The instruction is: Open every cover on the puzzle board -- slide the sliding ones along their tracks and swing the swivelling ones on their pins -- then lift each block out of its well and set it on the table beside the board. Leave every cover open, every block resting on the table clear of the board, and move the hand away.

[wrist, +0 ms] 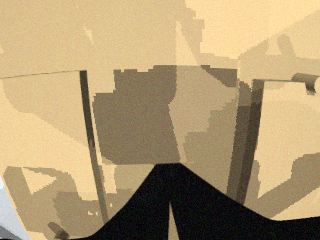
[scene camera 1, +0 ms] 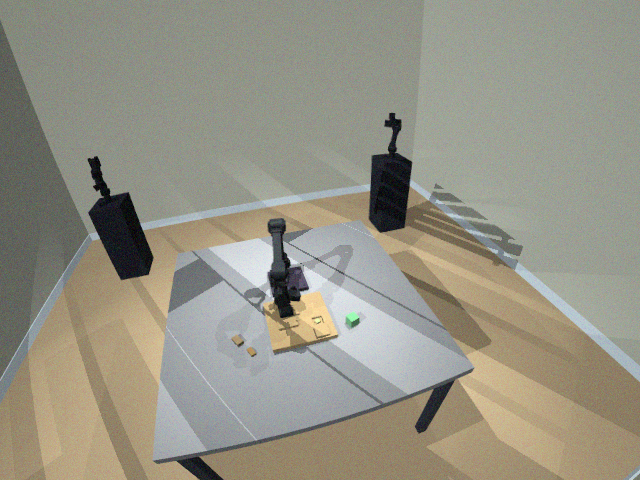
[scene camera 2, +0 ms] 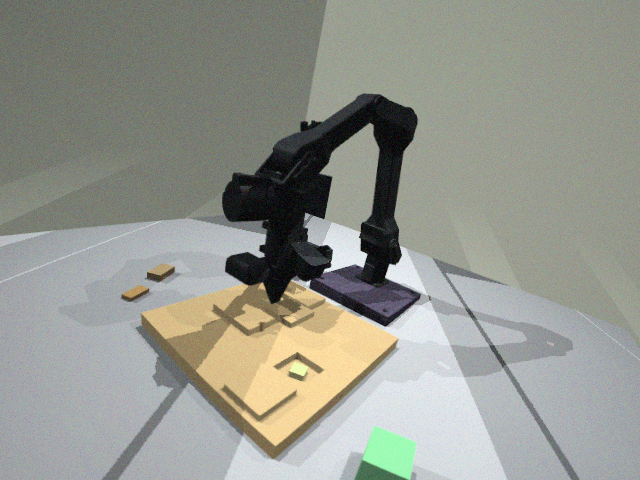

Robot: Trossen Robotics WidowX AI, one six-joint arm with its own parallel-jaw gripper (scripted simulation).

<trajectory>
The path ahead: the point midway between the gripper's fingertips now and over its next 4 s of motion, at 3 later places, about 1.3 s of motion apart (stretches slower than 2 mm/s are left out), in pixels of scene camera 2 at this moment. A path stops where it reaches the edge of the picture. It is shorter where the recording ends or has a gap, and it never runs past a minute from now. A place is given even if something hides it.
My gripper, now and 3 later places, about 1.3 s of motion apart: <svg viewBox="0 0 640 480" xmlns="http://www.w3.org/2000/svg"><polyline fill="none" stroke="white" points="273,304 289,313 304,317 313,291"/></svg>
</trajectory>
